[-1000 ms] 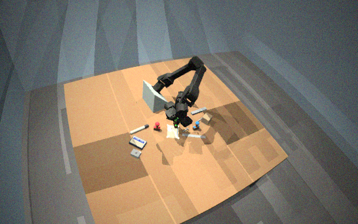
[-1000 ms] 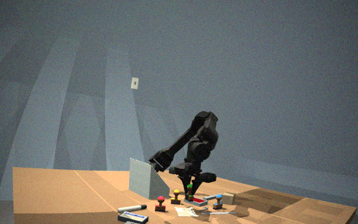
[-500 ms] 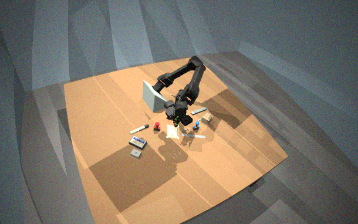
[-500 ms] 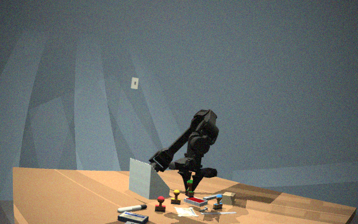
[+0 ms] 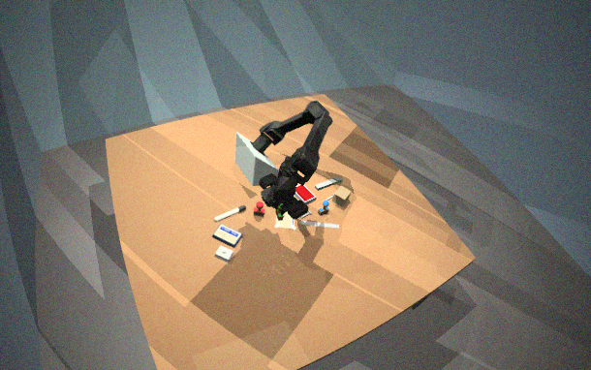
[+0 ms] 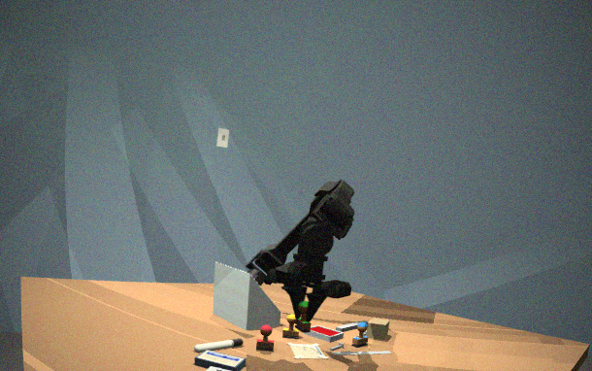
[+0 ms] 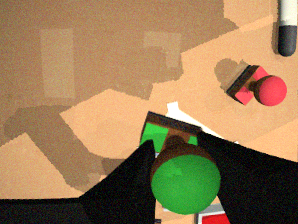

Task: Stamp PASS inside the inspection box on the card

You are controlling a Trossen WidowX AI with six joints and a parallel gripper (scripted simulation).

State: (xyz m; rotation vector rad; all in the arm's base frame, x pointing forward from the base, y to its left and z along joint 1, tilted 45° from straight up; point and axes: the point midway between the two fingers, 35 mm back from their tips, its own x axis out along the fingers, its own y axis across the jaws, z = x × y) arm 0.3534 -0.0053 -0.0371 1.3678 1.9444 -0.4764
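My gripper tip is now 90 mm past the red-knobbed stamp, 40 mm to the left of it and 80 mm above it. Round my gripper tip: white card: 40 mm behind, 50 mm to the left, 100 mm below; then yellow-knobbed stamp: 150 mm behind, 70 mm to the left, 80 mm below; then green-knobbed stamp: right at my gripper tip.
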